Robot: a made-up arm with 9 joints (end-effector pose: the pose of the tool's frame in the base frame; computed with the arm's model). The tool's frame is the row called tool. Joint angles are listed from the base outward.
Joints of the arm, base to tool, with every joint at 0 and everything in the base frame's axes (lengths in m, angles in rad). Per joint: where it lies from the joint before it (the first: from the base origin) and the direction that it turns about. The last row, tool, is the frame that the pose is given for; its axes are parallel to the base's.
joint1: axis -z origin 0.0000 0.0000 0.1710
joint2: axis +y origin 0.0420 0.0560 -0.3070
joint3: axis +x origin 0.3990 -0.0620 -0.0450
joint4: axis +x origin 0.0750 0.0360 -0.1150
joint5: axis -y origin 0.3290 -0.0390 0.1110
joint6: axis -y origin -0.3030 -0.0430 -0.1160
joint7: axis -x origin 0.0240 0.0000 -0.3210
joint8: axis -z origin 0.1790 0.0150 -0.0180
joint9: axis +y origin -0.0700 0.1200 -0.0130
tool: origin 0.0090 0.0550 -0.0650
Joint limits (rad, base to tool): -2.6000..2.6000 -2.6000..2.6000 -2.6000..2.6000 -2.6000..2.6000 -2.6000..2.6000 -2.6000..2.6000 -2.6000..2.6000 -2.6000..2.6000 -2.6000..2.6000
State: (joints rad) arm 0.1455 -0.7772 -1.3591 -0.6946 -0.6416 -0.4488 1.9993 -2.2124 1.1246
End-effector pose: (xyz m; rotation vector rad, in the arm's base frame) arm 0.3881 -0.1193 0.1368 -1.0814 -2.2358 0.2075
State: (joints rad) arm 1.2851 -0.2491 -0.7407 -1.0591 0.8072 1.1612 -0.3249 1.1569 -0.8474
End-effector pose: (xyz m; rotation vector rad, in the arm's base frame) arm 0.4629 -0.8453 -0.1652 -1.1696 -1.6729 0.2560
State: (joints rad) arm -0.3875 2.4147 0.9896 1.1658 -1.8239 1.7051 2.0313 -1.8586 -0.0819
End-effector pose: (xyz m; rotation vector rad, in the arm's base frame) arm -0.6976 -0.2959 -0.4309 1.8810 1.7275 0.8251
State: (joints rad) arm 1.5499 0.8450 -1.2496 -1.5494 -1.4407 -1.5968 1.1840 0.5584 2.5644
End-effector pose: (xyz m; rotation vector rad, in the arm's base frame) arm 0.1694 0.4197 -1.0716 -0.1032 0.9886 0.0371
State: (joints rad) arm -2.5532 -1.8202 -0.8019 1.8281 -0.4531 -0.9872 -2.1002 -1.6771 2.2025
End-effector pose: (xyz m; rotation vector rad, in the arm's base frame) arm -0.0800 0.1818 -0.0471 -0.1428 0.4765 -1.1589
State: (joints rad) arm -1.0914 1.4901 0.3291 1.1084 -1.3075 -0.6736 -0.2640 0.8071 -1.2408
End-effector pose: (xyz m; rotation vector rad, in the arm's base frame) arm 0.1176 -0.0544 -0.3224 -0.4875 2.2800 0.4461
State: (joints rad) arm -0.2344 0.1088 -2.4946 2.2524 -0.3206 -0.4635 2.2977 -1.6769 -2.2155
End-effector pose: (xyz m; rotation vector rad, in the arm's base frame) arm 0.3462 -0.1130 -0.2700 0.3693 1.0827 1.5108
